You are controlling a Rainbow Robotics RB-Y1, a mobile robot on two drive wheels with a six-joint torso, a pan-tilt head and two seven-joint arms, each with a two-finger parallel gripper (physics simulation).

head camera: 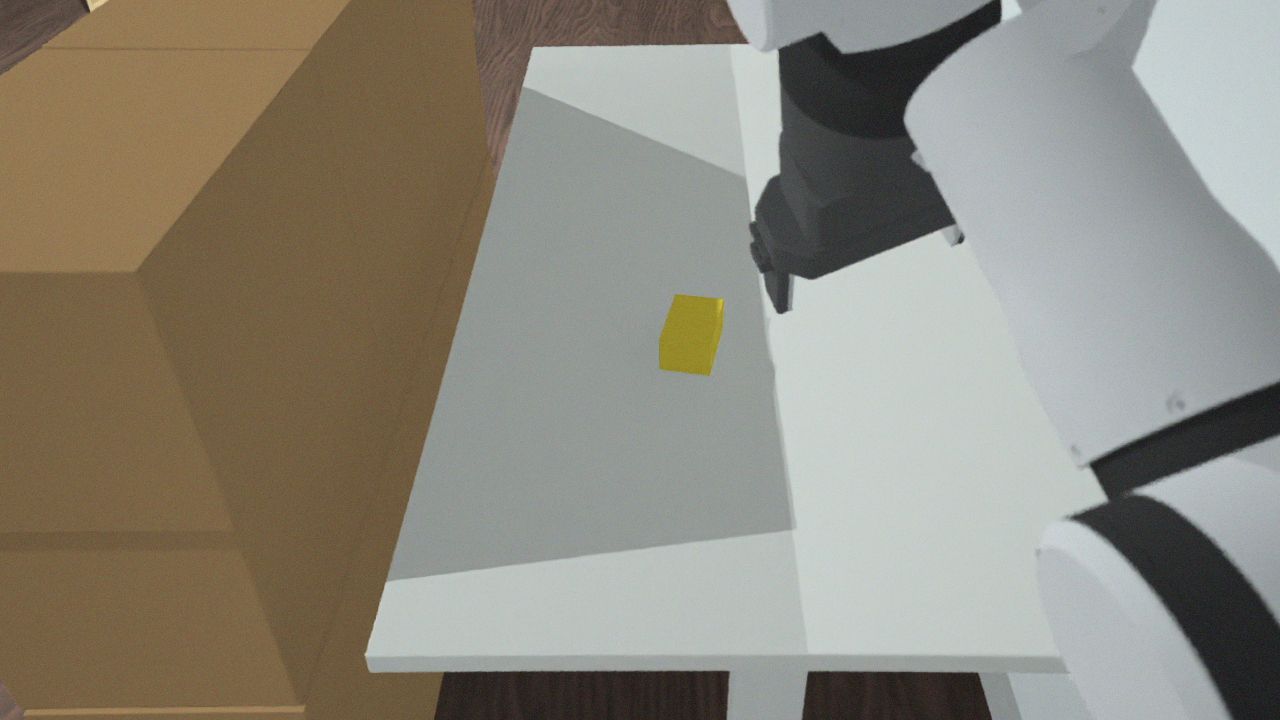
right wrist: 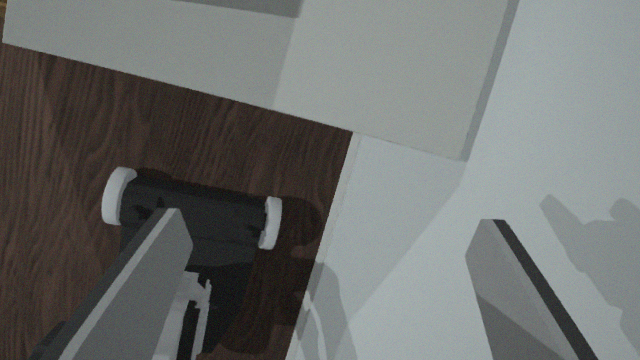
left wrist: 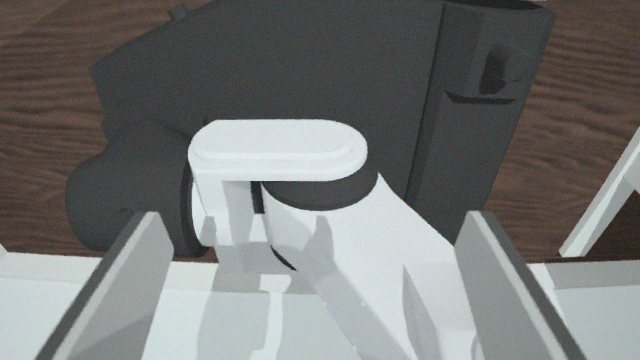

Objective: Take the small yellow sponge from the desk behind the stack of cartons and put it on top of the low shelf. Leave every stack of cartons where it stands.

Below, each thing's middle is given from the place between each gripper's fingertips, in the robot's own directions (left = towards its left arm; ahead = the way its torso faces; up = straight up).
Labels:
My right hand is 490 mm short of the small yellow sponge point(head camera: 688, 342), 400 mm above it and 80 mm to the right of it.
My left gripper is now 1090 mm short of the small yellow sponge, 260 mm to the left of it and 210 mm below it.

